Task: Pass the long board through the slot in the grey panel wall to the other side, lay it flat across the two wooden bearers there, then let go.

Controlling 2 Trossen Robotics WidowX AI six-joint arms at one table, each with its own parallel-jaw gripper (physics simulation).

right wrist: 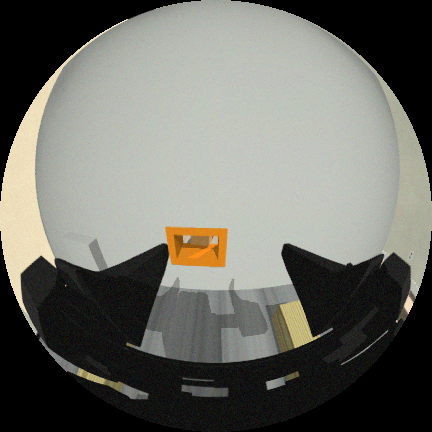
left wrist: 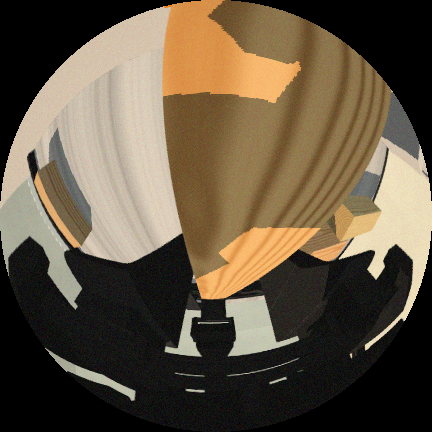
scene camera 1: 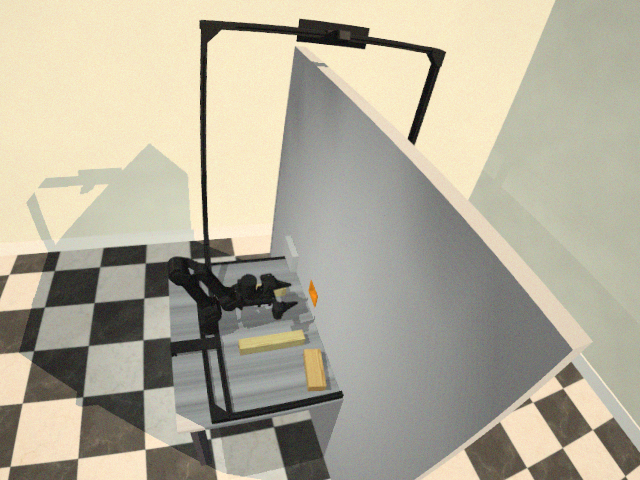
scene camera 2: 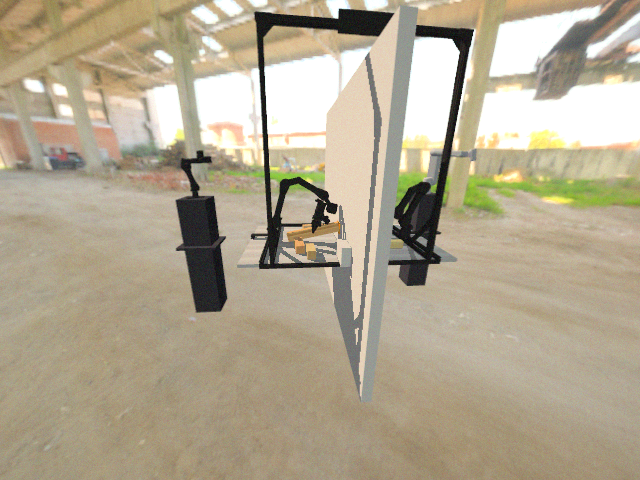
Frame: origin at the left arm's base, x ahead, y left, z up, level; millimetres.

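Seen in the pictures: left gripper, fingertip midpoint: [scene camera 2: 313, 232]; right gripper, fingertip midpoint: [right wrist: 227, 250] [scene camera 1: 294, 293]; right arm's base at its link origin: [scene camera 1: 208, 328] [scene camera 2: 404, 236].
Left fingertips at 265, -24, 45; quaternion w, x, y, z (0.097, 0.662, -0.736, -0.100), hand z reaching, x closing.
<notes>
Pixels of each thing's top centre, then the offset from my left fingertips to it, as dx, dy, dz. "spot": a spot on its surface instead.
- orange-framed slot at a spot on its surface: [right wrist: 196, 262] [scene camera 1: 311, 298] spot: +219, -20, +9
- pale bearer at its top centre: [right wrist: 316, 367] [scene camera 1: 272, 339] +420, +131, -20
- second bearer at its top centre: [scene camera 1: 256, 288] +430, -132, -20
- orange-brown block at its top centre: [scene camera 1: 314, 367] +291, +278, -26
- pale grey bracket at a spot on its surface: [scene camera 1: 292, 253] spot: +242, -267, +36
The long wooden board [scene camera 2: 300, 233] [left wrist: 280, 165] slopes up towards the grey panel wall [scene camera 1: 387, 232] [scene camera 2: 351, 129] [right wrist: 215, 125]. My left gripper [scene camera 2: 314, 228] [left wrist: 224, 232] is shut on the board. The board's raised end is near the orange-framed slot [scene camera 1: 313, 299] [right wrist: 196, 262]; a brown end face shows through the slot in the right wrist view. On the other side, my right gripper [scene camera 1: 293, 293] [right wrist: 227, 250] is open and empty, facing the slot. One pale bearer [scene camera 1: 271, 342] [right wrist: 295, 325] lies beside it in the picture; the second bearer [scene camera 1: 280, 291] is partly hidden behind the gripper.
An orange-brown block [scene camera 1: 314, 369] lies by the wall on the right arm's side. Two small blocks [scene camera 2: 299, 246] [scene camera 2: 310, 251] lie below the board on the left arm's side. A pale grey bracket [scene camera 1: 292, 253] stands at the wall. A black frame [scene camera 1: 204, 155] [scene camera 2: 264, 129] surrounds the table.
</notes>
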